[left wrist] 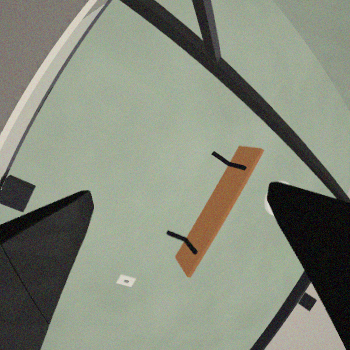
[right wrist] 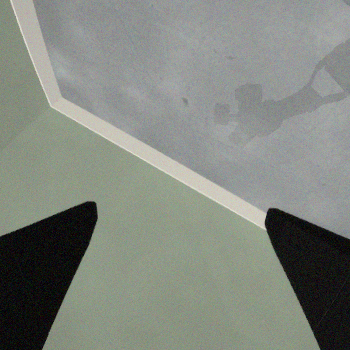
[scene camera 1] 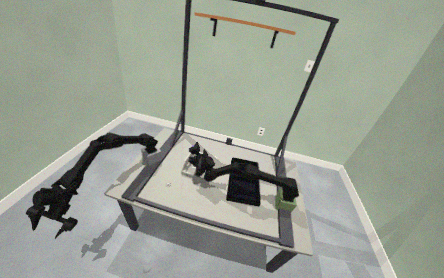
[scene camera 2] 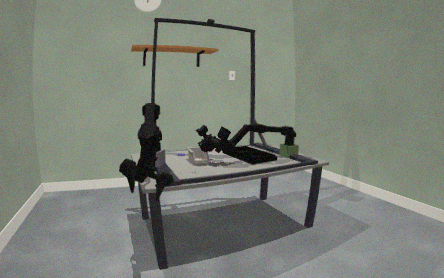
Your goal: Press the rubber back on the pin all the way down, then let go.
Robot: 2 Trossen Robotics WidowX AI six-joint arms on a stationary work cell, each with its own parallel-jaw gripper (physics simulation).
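Frame: origin at the left arm's base, x ahead, y left, z up, level; metres.
Seen in the pictures: left gripper, fingertip midpoint: (left wrist: pixel 180 194) (scene camera 1: pixel 200 145) (scene camera 2: pixel 199 134); right gripper, fingertip midpoint: (right wrist: pixel 183 213) (scene camera 1: pixel 44 234) (scene camera 2: pixel 145 196); left arm's base, link origin: (scene camera 1: pixel 288 196) (scene camera 2: pixel 289 144); right arm's base, link origin: (scene camera 1: pixel 151 149).
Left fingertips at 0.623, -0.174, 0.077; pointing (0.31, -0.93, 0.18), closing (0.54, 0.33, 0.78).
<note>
Pixels of each thing's middle, then the offset from my left fingertips to it, as dx, dy, dz. Level surfaces: height alone.
- tiny pale item, body centre: (scene camera 1: pixel 168 184) +0.121, +0.260, -0.156
- table, surface height: dz -0.163
- pale open box, body centre: (scene camera 2: pixel 198 156) (scene camera 1: pixel 193 163) +0.026, +0.059, -0.127
- blue item, body centre: (scene camera 2: pixel 181 154) +0.084, -0.146, -0.157
- black tray, body centre: (scene camera 2: pixel 248 153) (scene camera 1: pixel 244 178) -0.348, +0.057, -0.144
- green block, body centre: (scene camera 1: pixel 285 200) (scene camera 2: pixel 289 150) -0.623, +0.174, -0.120
A tiny pale item (scene camera 1: pixel 168 184) lies on the table (scene camera 1: pixel 215 217); it is too small to tell whether it is the pin or its rubber back. I cannot make out a pin with its rubber back in either wrist view. My left gripper (scene camera 1: pixel 194 156) (scene camera 2: pixel 202 138) (left wrist: pixel 180 194) is open and empty. It is over the upper-left part of the table in scene camera 1, at the pale open box, and hides what is behind it. My right gripper (scene camera 1: pixel 50 227) (scene camera 2: pixel 146 192) (right wrist: pixel 183 213) is open and empty, out past the table's left edge.
The pale open box (scene camera 2: pixel 195 155) is partly hidden by my left gripper. A blue item (scene camera 2: pixel 181 154) lies left of it. A black tray (scene camera 1: pixel 230 192) (scene camera 2: pixel 265 159) lies under my left arm. A green block (scene camera 1: pixel 286 202) (scene camera 2: pixel 289 150) is at the arm's base. A dark frame (scene camera 1: pixel 185 65) rises behind.
</note>
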